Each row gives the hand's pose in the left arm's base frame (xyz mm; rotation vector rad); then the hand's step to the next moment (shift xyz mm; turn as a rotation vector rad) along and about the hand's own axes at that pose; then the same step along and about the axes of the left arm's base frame.
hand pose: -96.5 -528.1 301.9 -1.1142 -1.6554 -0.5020
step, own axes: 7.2 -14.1 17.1 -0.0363 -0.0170 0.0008
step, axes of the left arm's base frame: -21.2 9.4 2.7 -0.0136 -0.0230 -0.0299
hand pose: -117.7 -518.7 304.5 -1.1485 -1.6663 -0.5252
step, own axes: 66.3 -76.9 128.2 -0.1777 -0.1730 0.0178
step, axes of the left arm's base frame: -132.3 93.6 21.6 -0.1517 -0.1424 -0.1361
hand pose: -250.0 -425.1 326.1 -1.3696 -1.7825 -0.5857
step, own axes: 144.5 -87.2 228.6 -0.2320 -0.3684 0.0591
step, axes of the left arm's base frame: -167.5 229.5 -5.5 -0.3439 -0.2027 -0.1835
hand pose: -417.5 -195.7 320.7 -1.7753 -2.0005 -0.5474
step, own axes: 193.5 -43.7 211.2 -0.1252 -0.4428 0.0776
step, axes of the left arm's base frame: -73.1 270.7 -73.2 -0.4300 -0.1121 -0.1426
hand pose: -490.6 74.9 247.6 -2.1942 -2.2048 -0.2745
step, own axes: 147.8 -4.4 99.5 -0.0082 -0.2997 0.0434
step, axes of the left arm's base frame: 4.8 160.1 -78.2 -0.2930 -0.0013 -0.0771
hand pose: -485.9 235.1 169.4 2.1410 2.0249 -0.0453
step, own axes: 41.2 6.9 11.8 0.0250 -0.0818 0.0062
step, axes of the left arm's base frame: 10.8 38.4 -17.1 -0.0788 0.0274 -0.0197
